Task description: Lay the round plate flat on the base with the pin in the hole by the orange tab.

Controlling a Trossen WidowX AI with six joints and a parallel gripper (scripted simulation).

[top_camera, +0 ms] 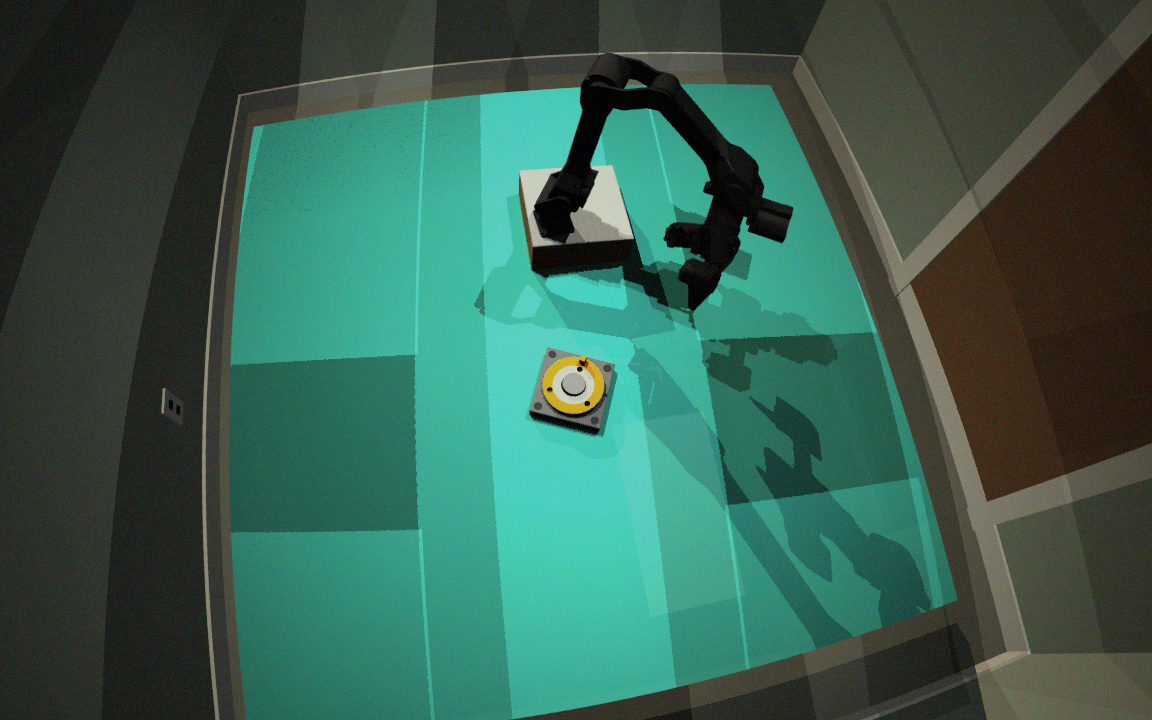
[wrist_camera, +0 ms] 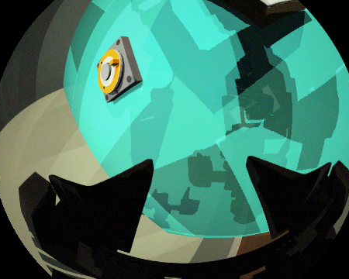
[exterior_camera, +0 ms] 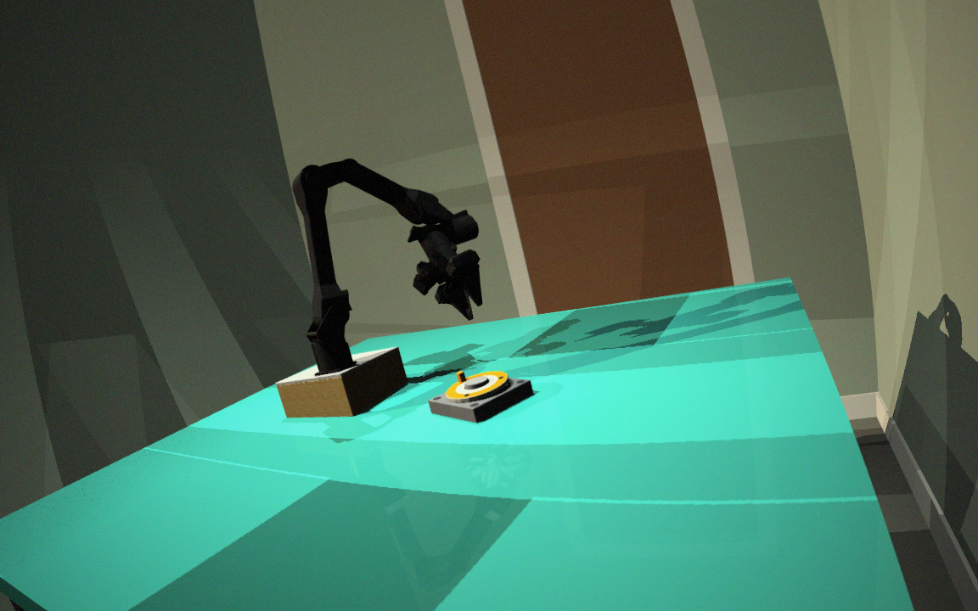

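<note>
My gripper tip is now 240 mm to the left of the square base, 90 mm above it and 80 mm short of it.
</note>
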